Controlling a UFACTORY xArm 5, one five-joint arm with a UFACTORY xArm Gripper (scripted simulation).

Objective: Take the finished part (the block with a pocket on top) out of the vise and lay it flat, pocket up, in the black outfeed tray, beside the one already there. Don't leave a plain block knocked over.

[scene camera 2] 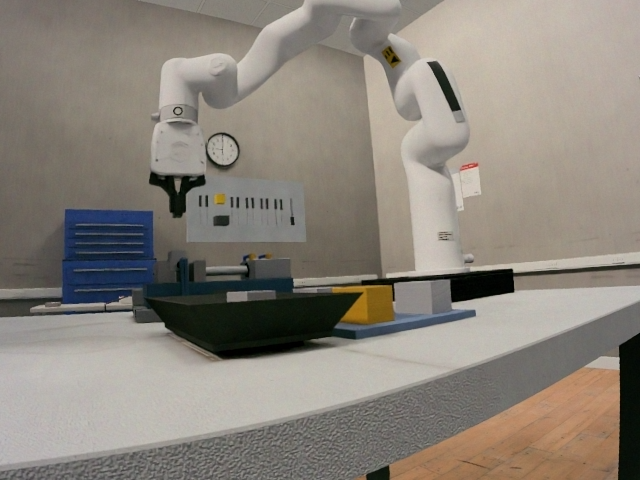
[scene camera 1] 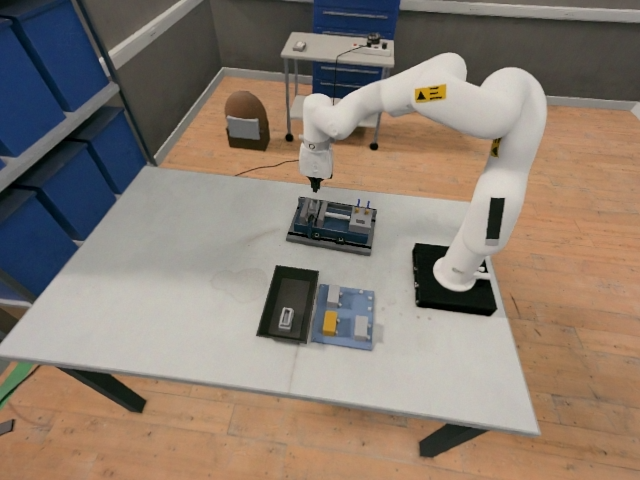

Labels:
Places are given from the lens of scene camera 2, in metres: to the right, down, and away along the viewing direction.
yellow block [scene camera 2: 375, 306]: 0.05, 0.06, 0.39

